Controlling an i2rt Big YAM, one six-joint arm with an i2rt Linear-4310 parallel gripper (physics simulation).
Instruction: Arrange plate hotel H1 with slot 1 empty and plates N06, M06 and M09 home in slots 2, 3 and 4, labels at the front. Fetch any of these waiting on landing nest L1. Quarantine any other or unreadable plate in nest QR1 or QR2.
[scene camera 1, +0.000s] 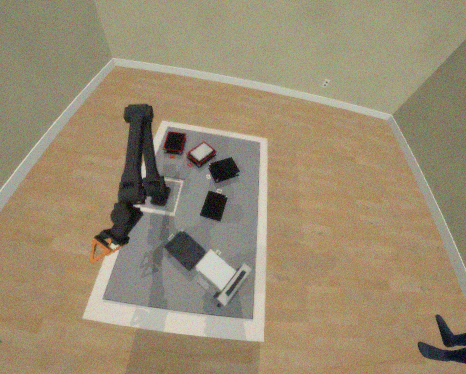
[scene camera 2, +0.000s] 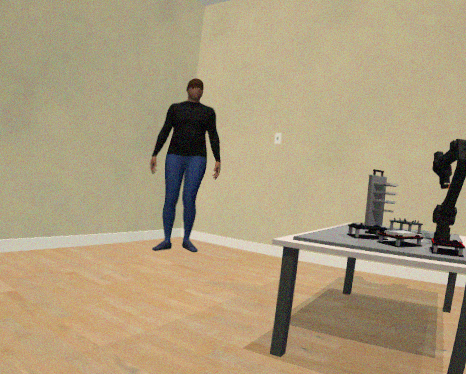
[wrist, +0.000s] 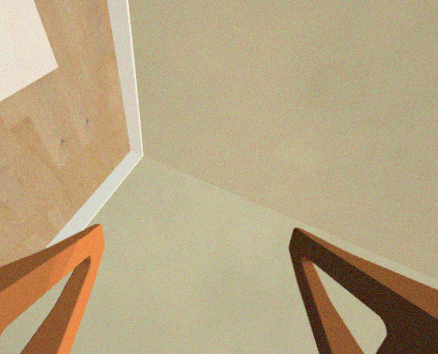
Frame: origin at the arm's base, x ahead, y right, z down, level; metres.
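Seen in the pictures: gripper, fingertip midpoint: (scene camera 1: 98, 258) (wrist: 201, 236); arm's base at its link origin: (scene camera 1: 160, 196).
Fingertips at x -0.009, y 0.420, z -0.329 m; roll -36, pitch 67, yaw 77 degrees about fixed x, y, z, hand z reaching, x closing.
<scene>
Offsets run from my fingertips to a thing's top centre. "*": to the spot under its first point. Level surfaces: height alone.
The hotel (scene camera 1: 235, 284) (scene camera 2: 376, 200) stands upright at the mat's lower right in scene camera 1; a pale surface {* dx +0.400, dy -0.048, dz +0.043 m} (scene camera 1: 216, 270) at its shelf side could be a shelf or plate. In scene camera 2 its side shelves show no clear plate. A white plate {dx +0.170, dy -0.766, dz +0.269 m} (scene camera 1: 203, 151) (scene camera 2: 399, 233) lies on a red-edged nest {* dx +0.154, dy -0.694, dz +0.316 m} (scene camera 1: 196, 163). Another red-edged nest {dx -0.030, dy -0.816, dz +0.277 m} (scene camera 1: 175, 142) (scene camera 2: 447, 246) looks bare. Two black nests {* dx +0.342, dy -0.663, dz +0.273 m} (scene camera 1: 224, 169) {* dx +0.331, dy -0.424, dz +0.310 m} (scene camera 1: 214, 205) show no white plate. No labels are readable; which nest is L1 is unclear. My gripper (scene camera 1: 95, 257) (wrist: 201, 236) is open and empty, beyond the table's left edge in scene camera 1.
A dark grey flat-topped object {dx +0.238, dy -0.143, dz +0.247 m} (scene camera 1: 185, 250) lies beside the hotel. A white square outline {* dx +0.110, dy -0.438, dz +0.336 m} (scene camera 1: 178, 197) is marked near the arm. The grey mat {dz +0.322 m} (scene camera 1: 135, 285) has a white table border (scene camera 1: 175, 325). A person (scene camera 2: 189, 130) stands away from the table.
</scene>
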